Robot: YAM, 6 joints.
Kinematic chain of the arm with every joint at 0, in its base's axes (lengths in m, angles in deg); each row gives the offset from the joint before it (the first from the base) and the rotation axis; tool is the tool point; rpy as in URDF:
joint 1: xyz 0 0 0.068 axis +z
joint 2: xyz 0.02 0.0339 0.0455 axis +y
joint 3: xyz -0.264 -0.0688 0 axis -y
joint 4: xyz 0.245 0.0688 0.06 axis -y
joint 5: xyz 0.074 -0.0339 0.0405 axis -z
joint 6: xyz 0.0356 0 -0.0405 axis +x
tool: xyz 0 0 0 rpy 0 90 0
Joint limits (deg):
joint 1: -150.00..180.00
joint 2: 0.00..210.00
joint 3: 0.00..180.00
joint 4: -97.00..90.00
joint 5: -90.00..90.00
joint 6: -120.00..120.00
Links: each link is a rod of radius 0.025 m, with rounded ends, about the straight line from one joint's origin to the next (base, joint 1, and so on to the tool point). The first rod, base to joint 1, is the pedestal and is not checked.
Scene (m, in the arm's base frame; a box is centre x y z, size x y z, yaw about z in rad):
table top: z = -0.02
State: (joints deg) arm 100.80 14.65 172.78 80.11 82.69 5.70
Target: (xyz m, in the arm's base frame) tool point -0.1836 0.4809 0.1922
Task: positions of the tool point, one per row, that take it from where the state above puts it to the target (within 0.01 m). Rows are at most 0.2 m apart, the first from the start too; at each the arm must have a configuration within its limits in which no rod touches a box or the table.
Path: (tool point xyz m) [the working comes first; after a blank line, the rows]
Joints at the target: 114.85 139.19 97.03 62.16 86.10 5.70
Straight joint move there: clear.

1: 0.1404 -0.4755 0.3232
2: 0.1318 -0.3848 0.4785
3: 0.1057 -0.2490 0.5958
4: 0.0630 -0.0848 0.6604
5: 0.0080 0.0874 0.6647
6: -0.0527 0.2463 0.6087
7: -0.1105 0.3730 0.5006
8: -0.1566 0.4535 0.3553
9: -0.1836 0.4809 0.1922

